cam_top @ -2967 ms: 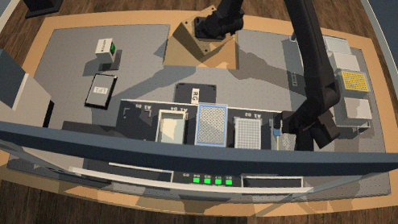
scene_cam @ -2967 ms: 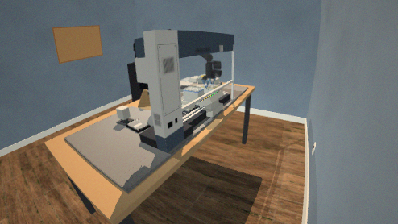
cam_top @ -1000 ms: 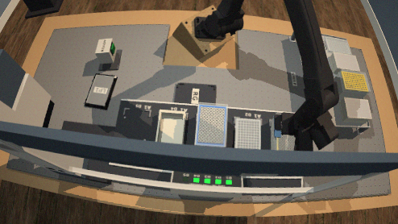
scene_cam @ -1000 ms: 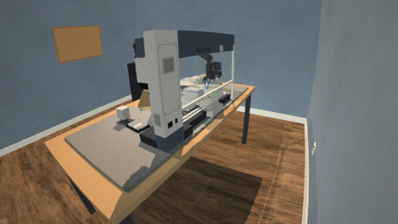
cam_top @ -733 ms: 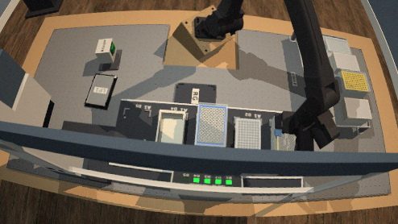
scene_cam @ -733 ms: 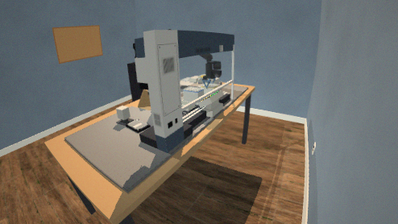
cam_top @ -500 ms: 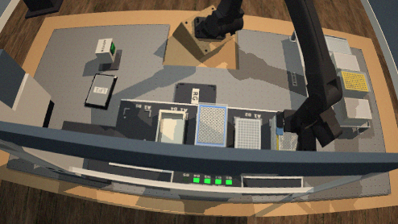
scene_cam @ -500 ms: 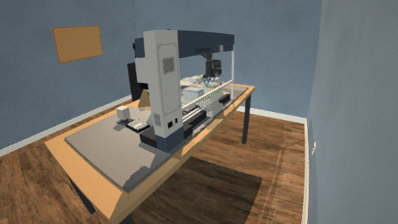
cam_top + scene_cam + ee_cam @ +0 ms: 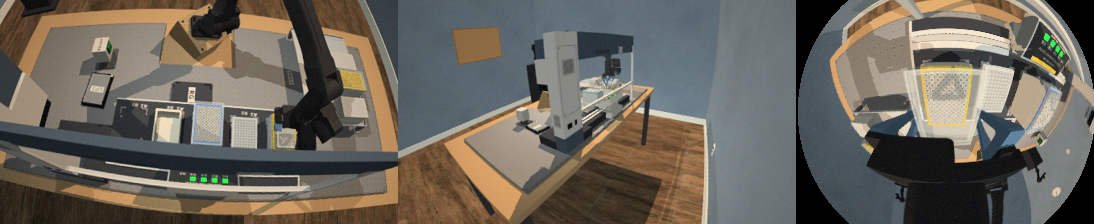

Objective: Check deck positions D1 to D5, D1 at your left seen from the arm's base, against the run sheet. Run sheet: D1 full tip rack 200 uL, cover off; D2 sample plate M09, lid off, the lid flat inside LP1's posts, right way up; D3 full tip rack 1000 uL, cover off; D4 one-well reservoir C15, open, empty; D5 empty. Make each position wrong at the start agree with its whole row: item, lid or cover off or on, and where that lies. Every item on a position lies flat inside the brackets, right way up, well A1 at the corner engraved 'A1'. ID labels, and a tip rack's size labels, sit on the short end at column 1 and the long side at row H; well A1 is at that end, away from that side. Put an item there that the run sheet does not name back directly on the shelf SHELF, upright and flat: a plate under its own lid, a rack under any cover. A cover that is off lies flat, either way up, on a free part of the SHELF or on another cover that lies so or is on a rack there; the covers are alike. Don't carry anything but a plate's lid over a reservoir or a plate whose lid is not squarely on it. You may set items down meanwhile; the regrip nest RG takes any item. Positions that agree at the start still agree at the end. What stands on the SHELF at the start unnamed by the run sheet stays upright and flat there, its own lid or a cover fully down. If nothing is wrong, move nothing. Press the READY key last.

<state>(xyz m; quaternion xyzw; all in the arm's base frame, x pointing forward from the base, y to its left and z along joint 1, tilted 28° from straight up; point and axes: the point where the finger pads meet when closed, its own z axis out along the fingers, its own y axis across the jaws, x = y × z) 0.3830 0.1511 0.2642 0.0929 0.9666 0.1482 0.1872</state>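
Right now my hand is 10 mm past the yellow-framed tip rack and 50 mm above it. Round my hand: white well plate 20 mm behind, 120 mm to the right, 90 mm below; then blue-framed tip rack 40 mm behind, 250 mm to the right, 30 mm below; then regrip nest 190 mm behind, 280 mm to the right, 140 mm below.
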